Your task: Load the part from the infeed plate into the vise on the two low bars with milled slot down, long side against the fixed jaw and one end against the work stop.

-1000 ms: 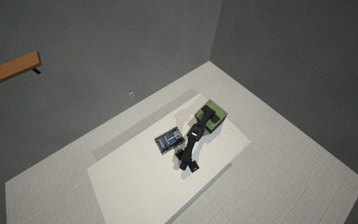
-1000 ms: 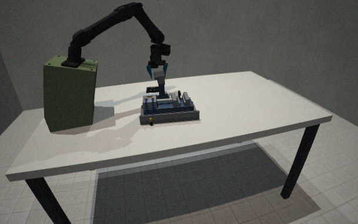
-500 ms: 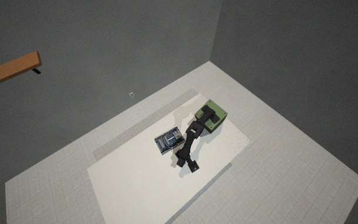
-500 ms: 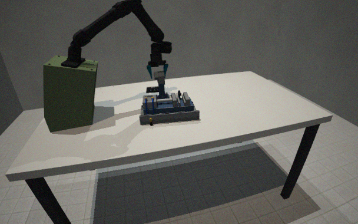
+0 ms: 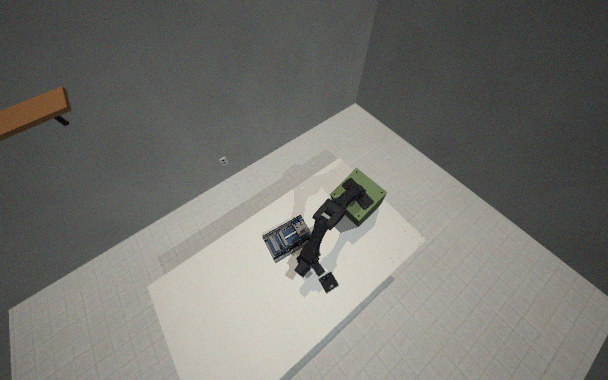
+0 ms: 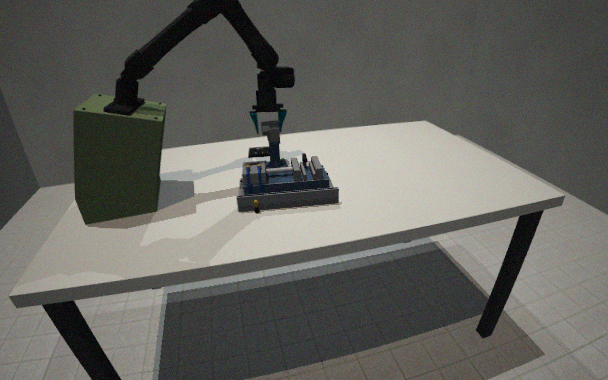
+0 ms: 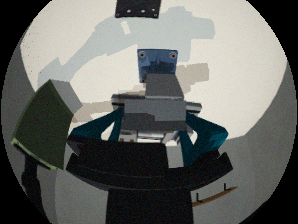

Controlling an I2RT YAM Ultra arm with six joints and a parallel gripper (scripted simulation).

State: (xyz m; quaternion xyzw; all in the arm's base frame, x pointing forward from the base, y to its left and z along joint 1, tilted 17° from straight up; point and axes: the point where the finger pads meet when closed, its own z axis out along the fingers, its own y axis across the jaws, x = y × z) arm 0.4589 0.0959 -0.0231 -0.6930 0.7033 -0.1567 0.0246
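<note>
The grey block part is 10 mm ahead of my hand and 20 mm to the left of it. Also, from my hand: cylinder rod: 10 mm ahead, 180 mm to the right, 70 mm below; air cylinder: 70 mm behind, 180 mm to the right, 70 mm below; vise: 20 mm ahead, 180 mm to the right, 110 mm below.
</note>
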